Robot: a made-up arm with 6 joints.
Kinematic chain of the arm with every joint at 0, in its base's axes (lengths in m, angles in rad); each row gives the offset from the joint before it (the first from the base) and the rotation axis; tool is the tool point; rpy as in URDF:
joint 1: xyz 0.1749 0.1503 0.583 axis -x
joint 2: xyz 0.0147 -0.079 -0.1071 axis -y
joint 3: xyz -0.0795 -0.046 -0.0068 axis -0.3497 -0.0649 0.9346
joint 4: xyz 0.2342 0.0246 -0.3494 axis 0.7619 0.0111 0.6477
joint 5: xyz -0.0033 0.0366 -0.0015 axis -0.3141 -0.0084 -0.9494
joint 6: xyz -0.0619 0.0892 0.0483 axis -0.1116 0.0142 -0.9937
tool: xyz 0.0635 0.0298 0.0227 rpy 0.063 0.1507 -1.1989
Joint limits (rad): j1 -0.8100..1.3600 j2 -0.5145..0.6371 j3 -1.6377..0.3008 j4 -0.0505..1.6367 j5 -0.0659..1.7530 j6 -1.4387..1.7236
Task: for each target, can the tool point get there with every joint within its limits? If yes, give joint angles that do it. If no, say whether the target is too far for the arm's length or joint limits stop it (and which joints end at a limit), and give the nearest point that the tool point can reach.
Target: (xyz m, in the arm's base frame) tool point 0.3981 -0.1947 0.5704
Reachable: yes | joints 0.8564 0.5091 -1.2609 1.2036 0.6014 0.3614
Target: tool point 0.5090 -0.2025 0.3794
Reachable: yes | joints 0.6652 0.1824 -0.5261 0.0872 1.5039 0.3305
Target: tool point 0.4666 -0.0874 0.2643
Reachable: yes | joints 0.4535 -0.0316 -0.6160 0.3164 0.9500 -0.5501
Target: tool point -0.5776 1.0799 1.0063
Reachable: no: too far | nearest point 0.0811 0.5421 0.3902 | short by 1.050 m
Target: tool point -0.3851 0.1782 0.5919
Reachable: no: joint limits stop it (at a limit: joint 1, joint 2, joint 3, joint 4, joint 5, joint 6) | nearest point -0.0469 0.2770 0.2893 | short by 0.464 m
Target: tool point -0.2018 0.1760 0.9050
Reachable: no: joint limits stop it (at a limit: joint 1, joint 2, joint 4, joint 6) | nearest point -0.0054 -0.1527 0.6790 | short by 0.445 m
